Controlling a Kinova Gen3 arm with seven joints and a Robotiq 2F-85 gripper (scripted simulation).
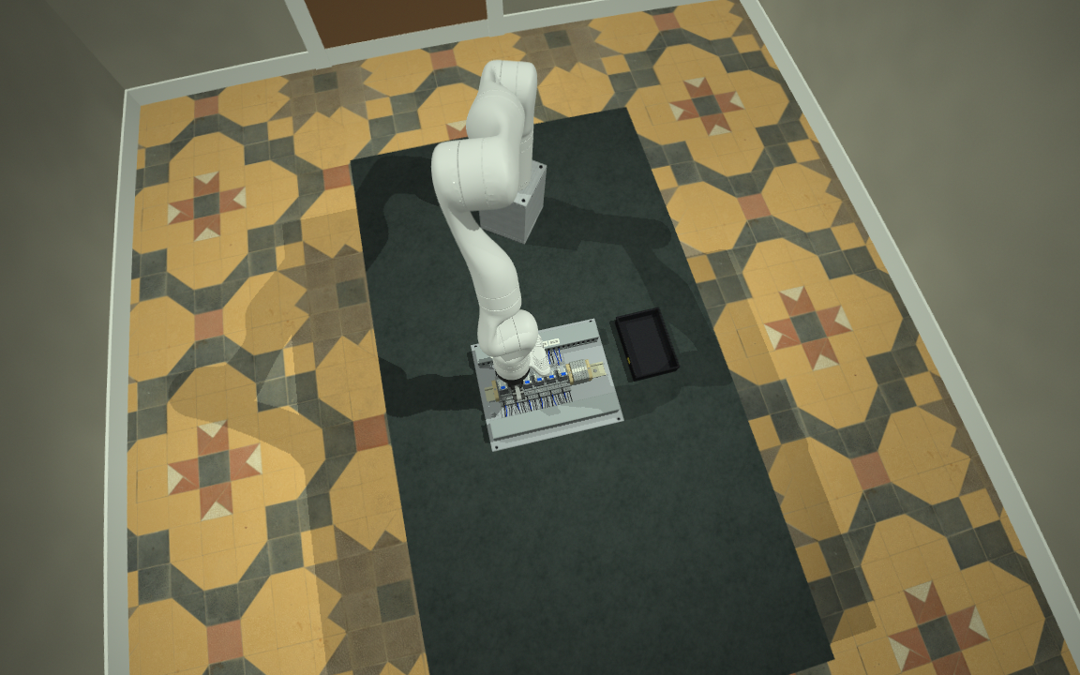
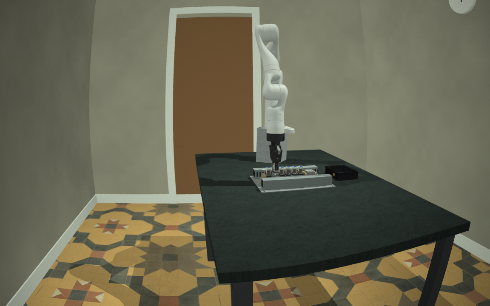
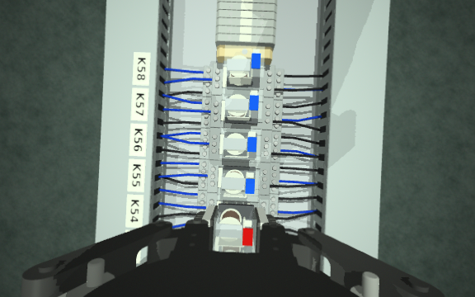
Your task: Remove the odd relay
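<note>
My gripper is now 7 cm to the right of the panel, 7 cm above it and 1 cm short of it. Also, from my hand: clear relay: 1 cm below; black parts tray: 34 cm to the left, 6 cm below, 3 cm ahead.
</note>
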